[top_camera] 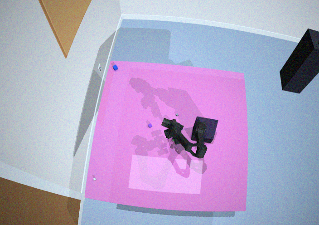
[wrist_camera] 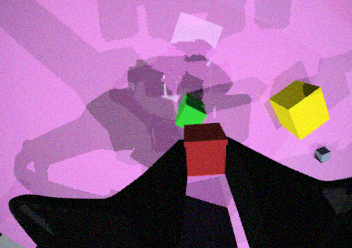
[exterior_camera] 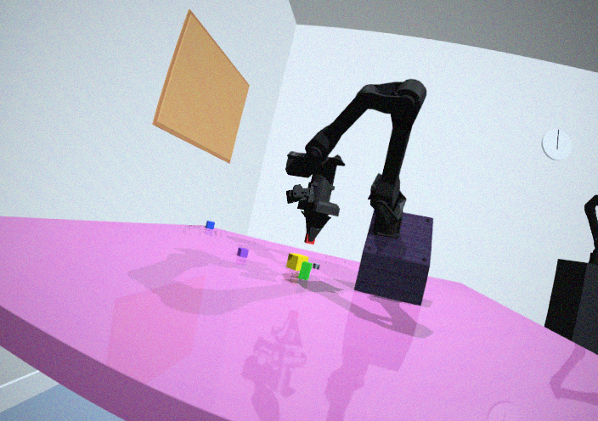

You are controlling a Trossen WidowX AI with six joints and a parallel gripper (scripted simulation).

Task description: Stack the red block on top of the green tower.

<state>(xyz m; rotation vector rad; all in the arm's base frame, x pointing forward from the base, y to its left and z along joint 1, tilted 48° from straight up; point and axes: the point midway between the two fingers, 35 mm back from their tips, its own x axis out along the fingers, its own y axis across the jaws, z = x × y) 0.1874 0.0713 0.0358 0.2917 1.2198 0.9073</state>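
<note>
Right now the yellow block is 40 mm ahead of my gripper tip, 110 mm to the right of it and 80 mm below it. Round my gripper tip: red block (right at my gripper tip); then purple block (210 mm ahead, 80 mm to the right, 90 mm below); then small grey block (210 mm to the right, 90 mm below).
</note>
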